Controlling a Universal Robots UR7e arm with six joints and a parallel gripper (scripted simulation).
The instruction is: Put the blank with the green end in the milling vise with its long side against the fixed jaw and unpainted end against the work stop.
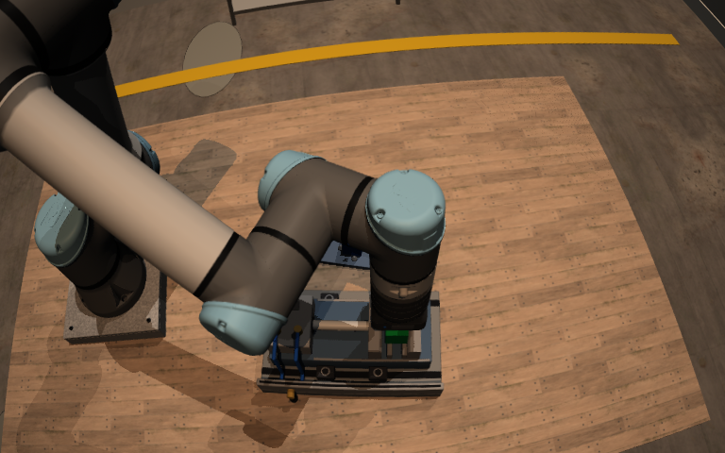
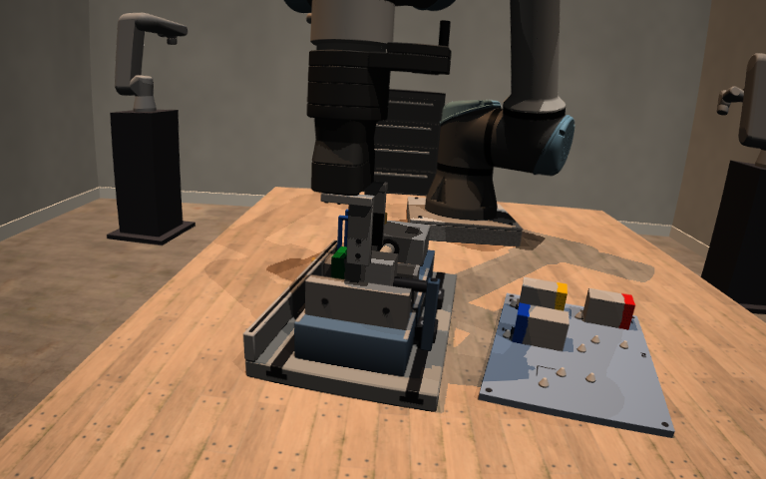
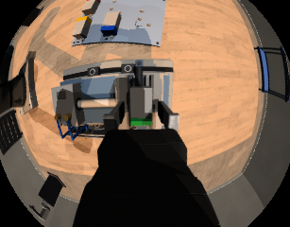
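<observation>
Now: the green-ended blank 4 cm below my hand. Round my hand: hosed end block: 17 cm behind, 6 cm below, 1 cm to the left; work stop rod: 5 cm to the left, 5 cm below; fixed jaw: 6 cm below, 3 cm ahead.
</observation>
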